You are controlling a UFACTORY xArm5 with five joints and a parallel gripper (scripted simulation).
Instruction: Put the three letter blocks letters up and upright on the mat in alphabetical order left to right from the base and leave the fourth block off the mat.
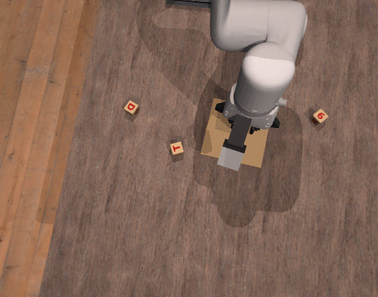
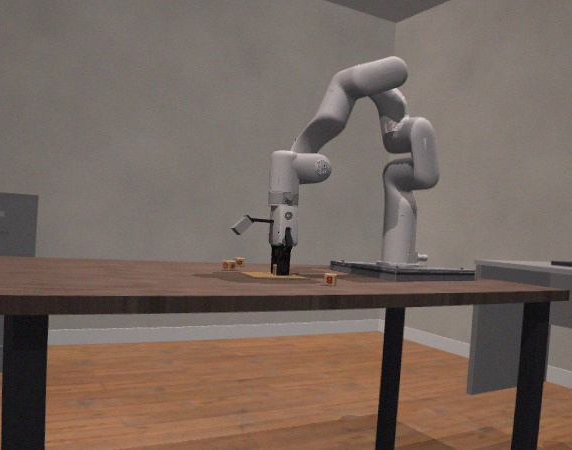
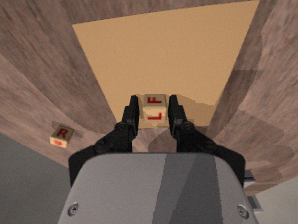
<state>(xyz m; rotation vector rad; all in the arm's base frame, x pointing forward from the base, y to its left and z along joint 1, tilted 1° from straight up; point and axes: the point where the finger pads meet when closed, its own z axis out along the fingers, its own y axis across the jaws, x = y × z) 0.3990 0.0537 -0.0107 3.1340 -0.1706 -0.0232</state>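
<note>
Right now the tan mat is 2 cm below my hand, 2 cm ahead of it and 1 cm to the right of it.
</note>
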